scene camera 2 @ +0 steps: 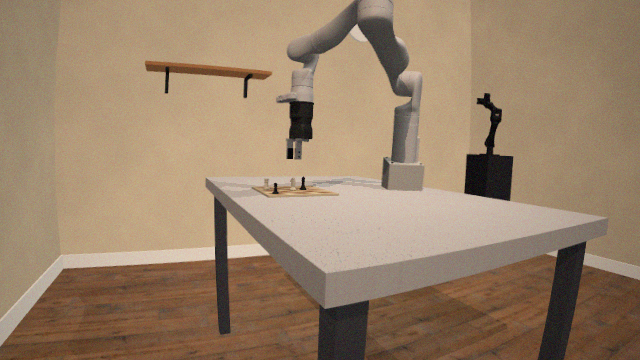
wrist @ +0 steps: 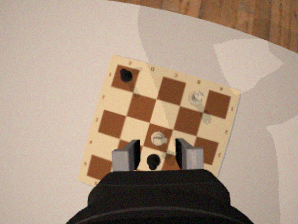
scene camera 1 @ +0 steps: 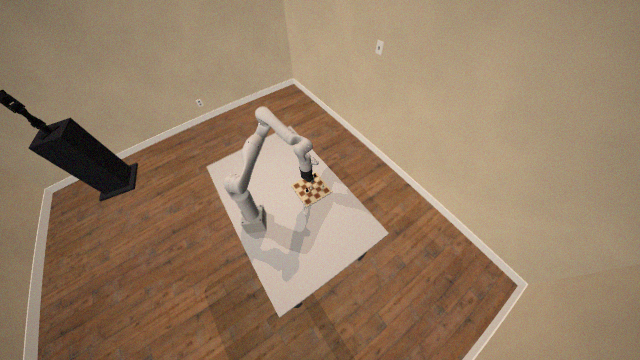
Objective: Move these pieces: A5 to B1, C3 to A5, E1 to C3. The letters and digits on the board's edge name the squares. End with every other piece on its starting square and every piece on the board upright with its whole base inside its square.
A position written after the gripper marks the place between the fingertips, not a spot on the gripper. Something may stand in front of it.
Observation:
In view: the gripper (scene camera 2: 293,159).
The gripper is seen too in the wrist view (wrist: 157,149).

